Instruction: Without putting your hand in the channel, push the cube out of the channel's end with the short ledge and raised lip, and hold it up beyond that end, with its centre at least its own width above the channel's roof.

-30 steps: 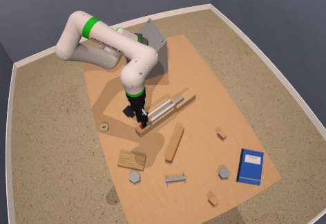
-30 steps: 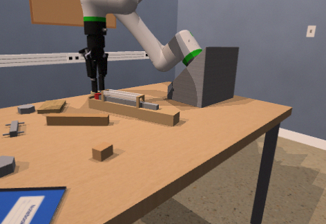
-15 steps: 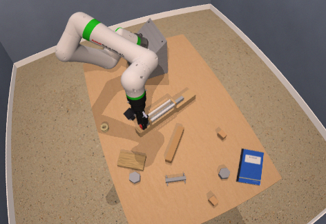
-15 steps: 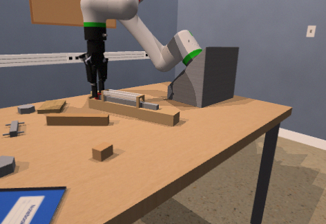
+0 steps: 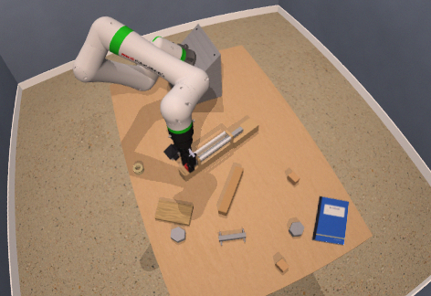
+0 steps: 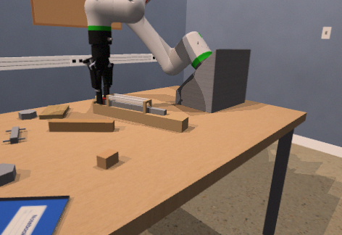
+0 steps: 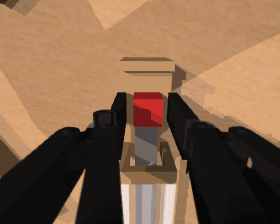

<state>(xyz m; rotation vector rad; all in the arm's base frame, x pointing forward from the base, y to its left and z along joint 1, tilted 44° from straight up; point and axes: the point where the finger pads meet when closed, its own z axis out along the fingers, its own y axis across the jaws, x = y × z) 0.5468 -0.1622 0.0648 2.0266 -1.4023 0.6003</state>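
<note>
The red cube is 2 cm below my hand. From my hand the other things lie so: channel: 5 cm behind, 13 cm to the left, 3 cm below; wooden board: 17 cm ahead, 12 cm to the right, 7 cm below; long wooden block: 16 cm ahead, 14 cm to the left, 6 cm below.
</note>
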